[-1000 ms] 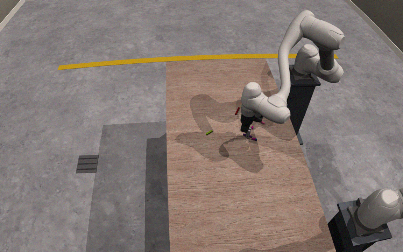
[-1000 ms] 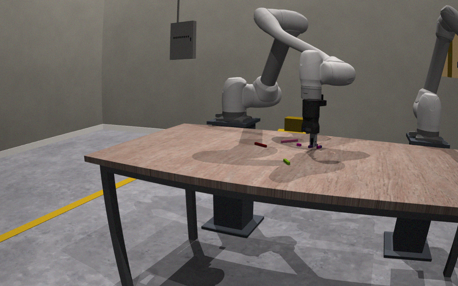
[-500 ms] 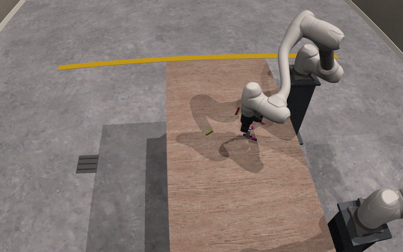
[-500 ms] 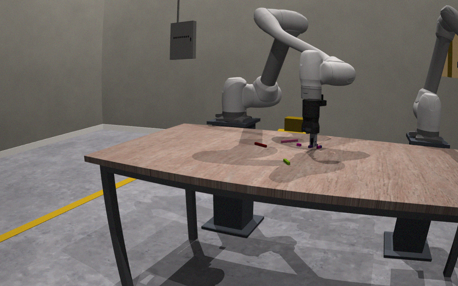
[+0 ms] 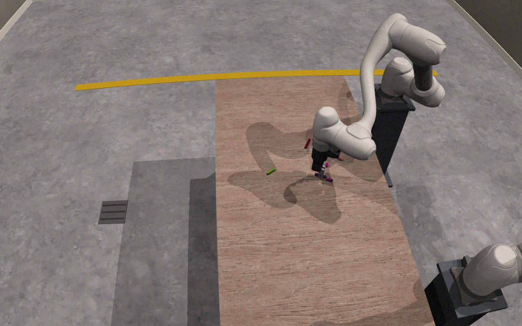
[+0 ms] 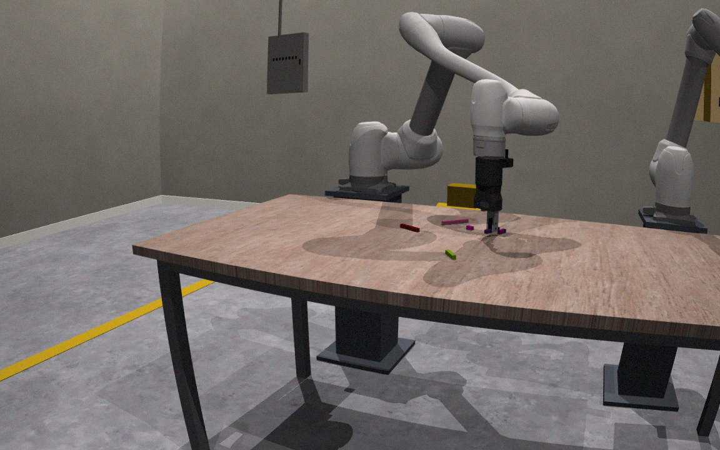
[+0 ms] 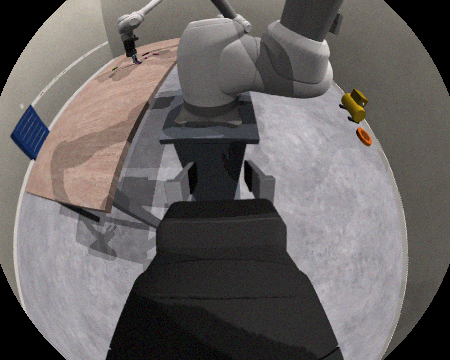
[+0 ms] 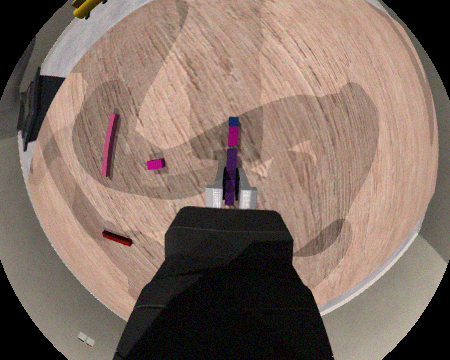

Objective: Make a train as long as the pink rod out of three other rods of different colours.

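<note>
Now: right hand 50 mm past the blue rod, 30 mm to the right of it and 30 mm above it. Round my right hand: red rod: 30 mm ahead, 230 mm to the right, 30 mm below; purple rod: 20 mm below; pink rod: 100 mm behind, 140 mm to the right, 30 mm below.
</note>
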